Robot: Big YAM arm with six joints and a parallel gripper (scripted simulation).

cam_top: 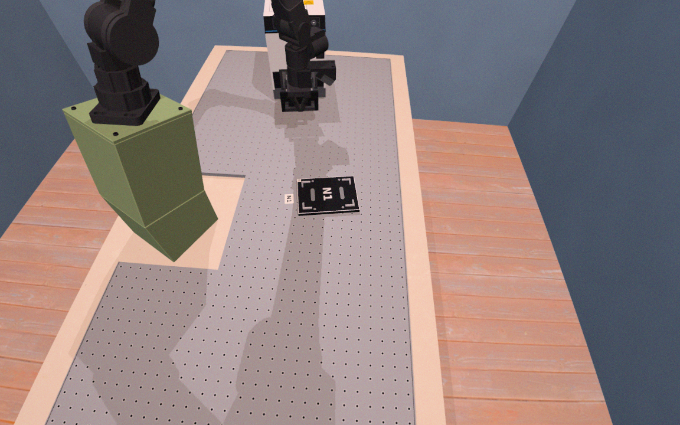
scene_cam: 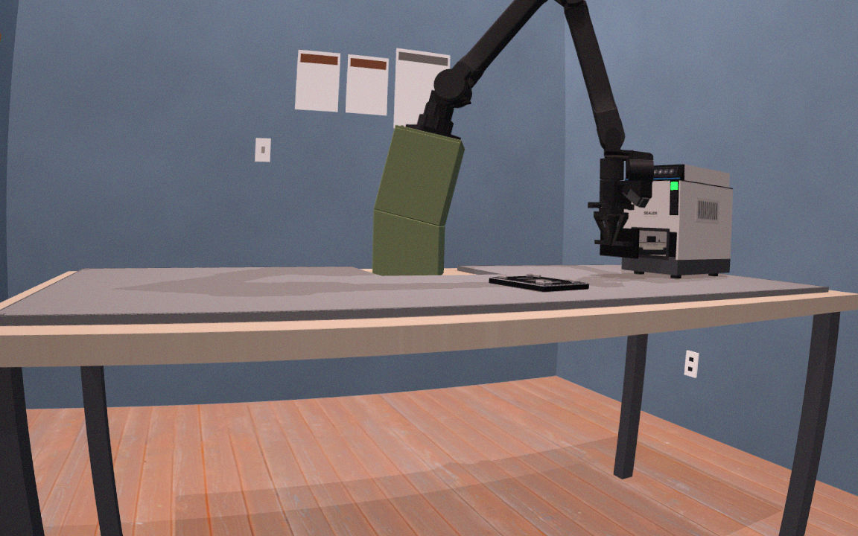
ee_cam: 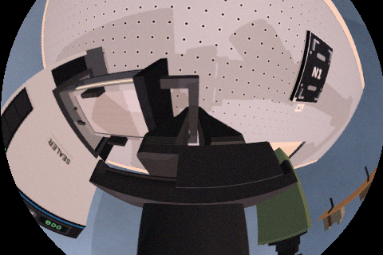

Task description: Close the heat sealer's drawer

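Now: hand 10 cm to the right of the black drawer and 1 cm above it. Also, from my hand: small white label (4 cm behind, 28 cm to the right, 9 cm below).
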